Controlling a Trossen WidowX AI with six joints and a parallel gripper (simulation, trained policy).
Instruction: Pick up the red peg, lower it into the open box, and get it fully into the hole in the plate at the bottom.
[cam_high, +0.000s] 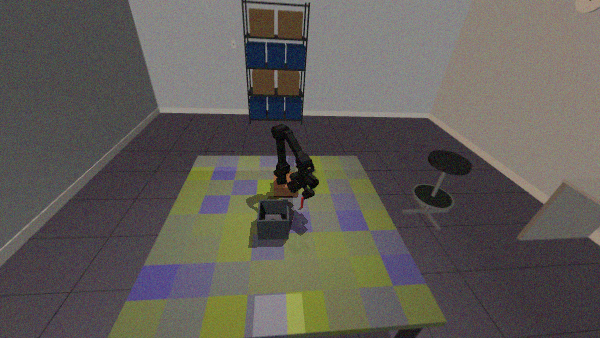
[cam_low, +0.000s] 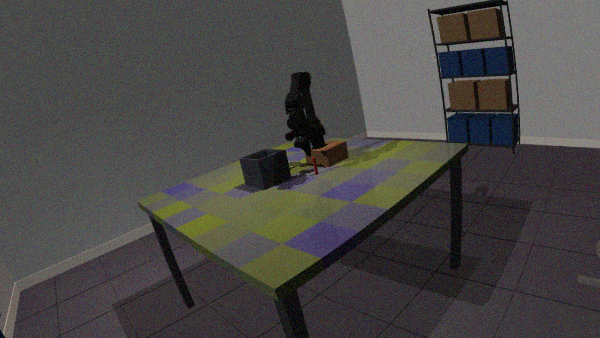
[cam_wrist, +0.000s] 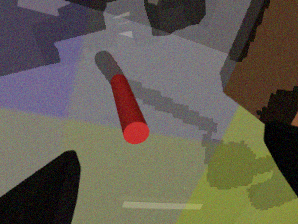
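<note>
The red peg is 1 cm ahead of my gripper tip, 1 cm to the left of it and 6 cm below it. The rest, counted from my gripper tip: pale plate 14 cm ahead, 18 cm to the right, 6 cm below.
</note>
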